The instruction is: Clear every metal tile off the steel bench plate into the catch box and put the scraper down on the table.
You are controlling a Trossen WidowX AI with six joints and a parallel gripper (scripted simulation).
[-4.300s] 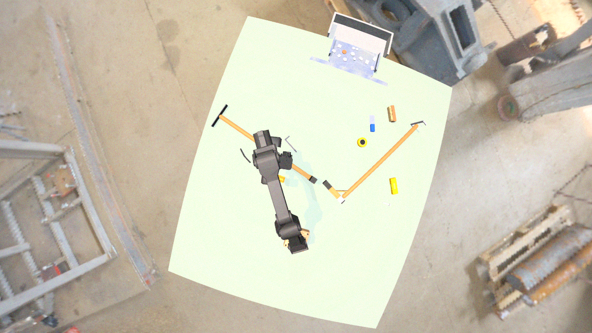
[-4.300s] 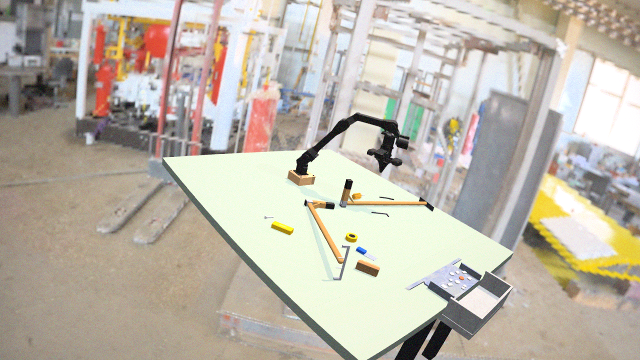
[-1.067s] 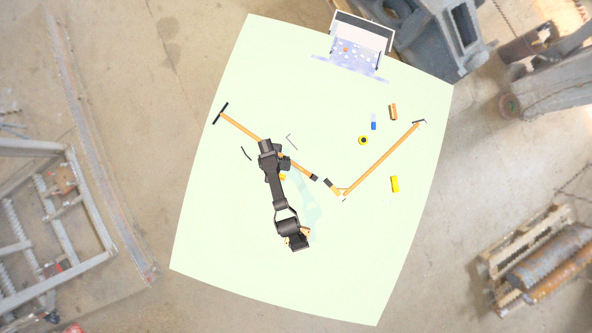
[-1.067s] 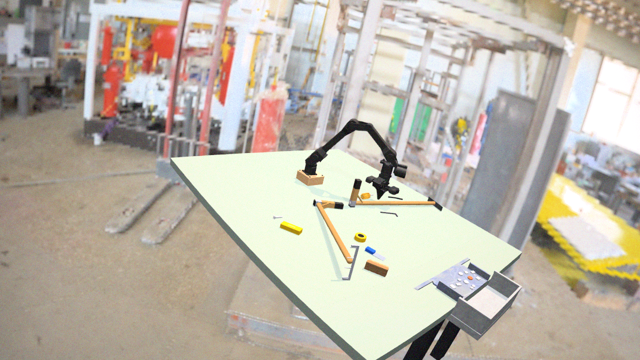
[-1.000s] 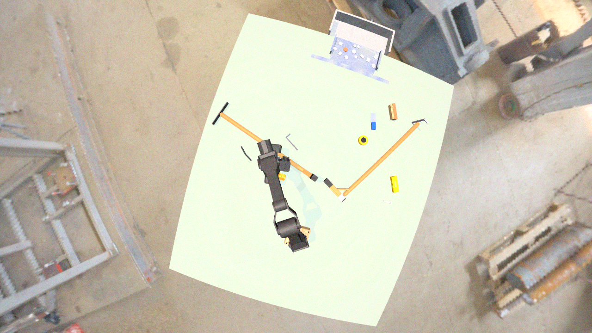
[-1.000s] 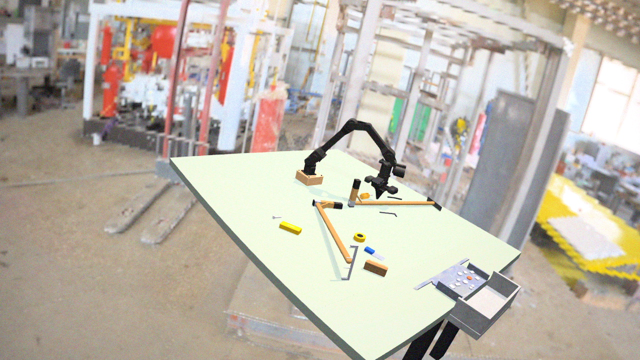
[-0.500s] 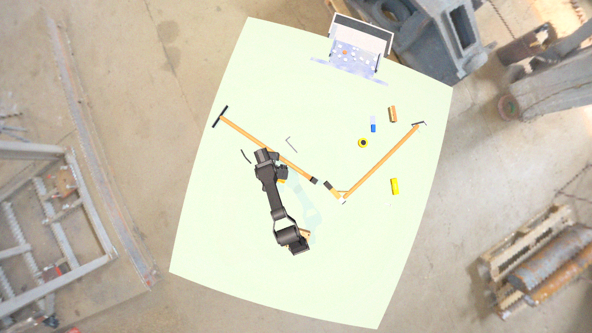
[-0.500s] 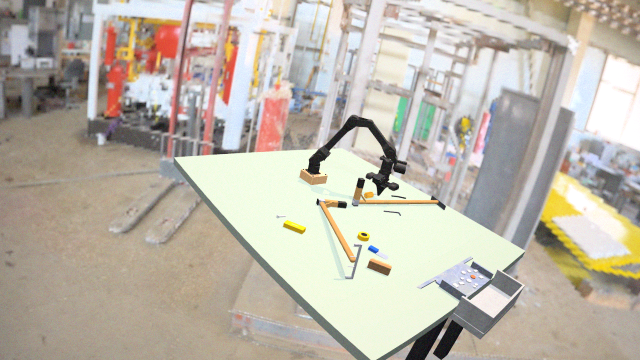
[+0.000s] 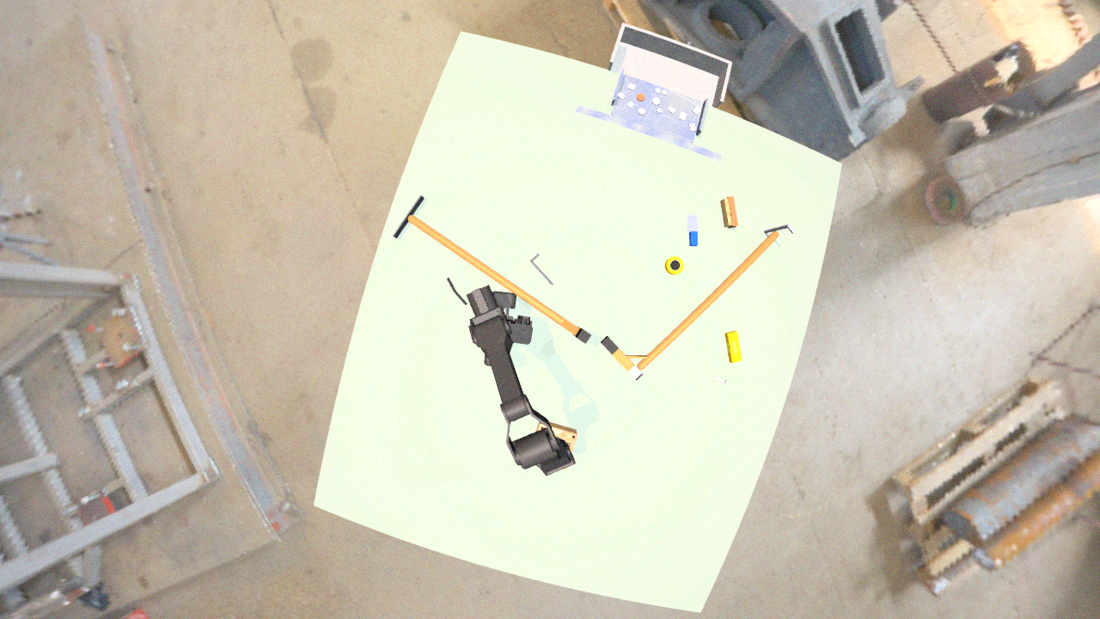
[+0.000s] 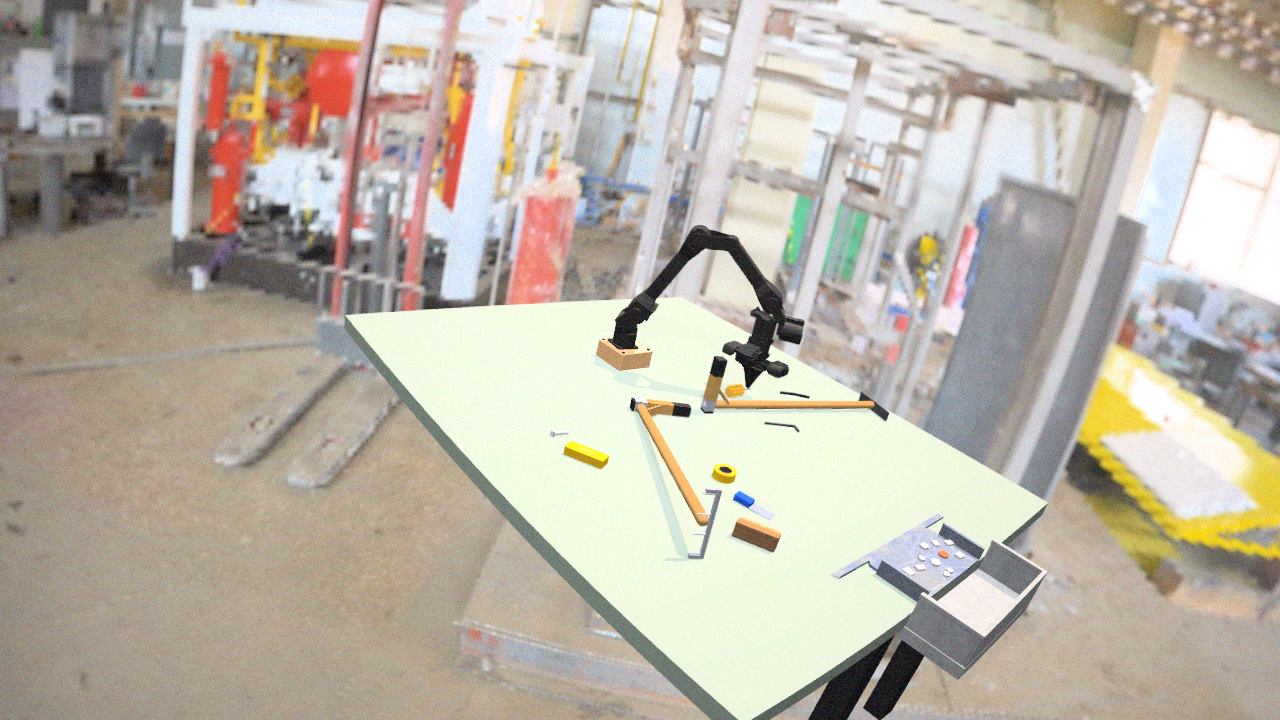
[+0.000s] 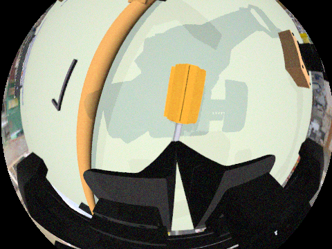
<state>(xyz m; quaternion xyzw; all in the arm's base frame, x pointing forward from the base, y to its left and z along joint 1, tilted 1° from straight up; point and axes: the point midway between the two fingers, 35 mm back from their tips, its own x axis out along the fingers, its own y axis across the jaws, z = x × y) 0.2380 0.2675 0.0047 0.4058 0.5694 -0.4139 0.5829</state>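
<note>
The yellow-handled screwdriver is 40 mm to the right of my gripper tip and 10 mm ahead of it. Round my gripper tip: black bent piece (160 mm to the left, 30 mm ahead, 20 mm below); yellow tape roll (360 mm ahead, 350 mm to the right, 10 mm below); long scraper (120 mm ahead, 90 mm to the left, 40 mm above).
</note>
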